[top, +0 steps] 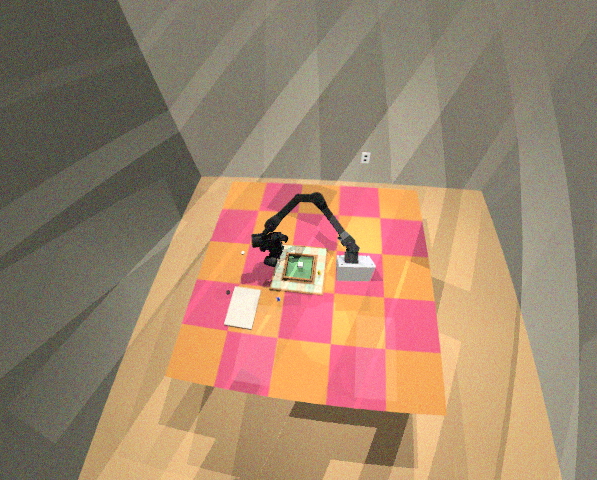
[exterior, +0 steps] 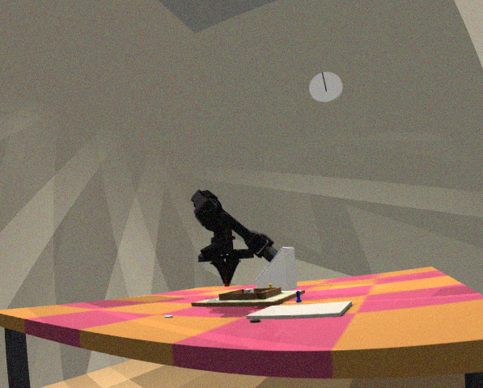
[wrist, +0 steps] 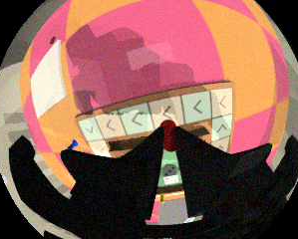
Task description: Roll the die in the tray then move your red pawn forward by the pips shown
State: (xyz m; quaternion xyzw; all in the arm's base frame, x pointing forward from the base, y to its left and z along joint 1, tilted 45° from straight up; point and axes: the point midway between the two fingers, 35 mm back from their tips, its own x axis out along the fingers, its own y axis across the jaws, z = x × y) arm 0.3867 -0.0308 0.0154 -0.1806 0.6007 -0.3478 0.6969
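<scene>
My gripper tip is now 120 mm past the white die, 40 mm above it and 20 mm to the right of it. Also, from my gripper tip: yellow pawn 220 mm behind, 60 mm to the left, 40 mm below; red pawn 10 mm above; blue pawn 220 mm to the left, 50 mm below, 20 mm behind.
</scene>
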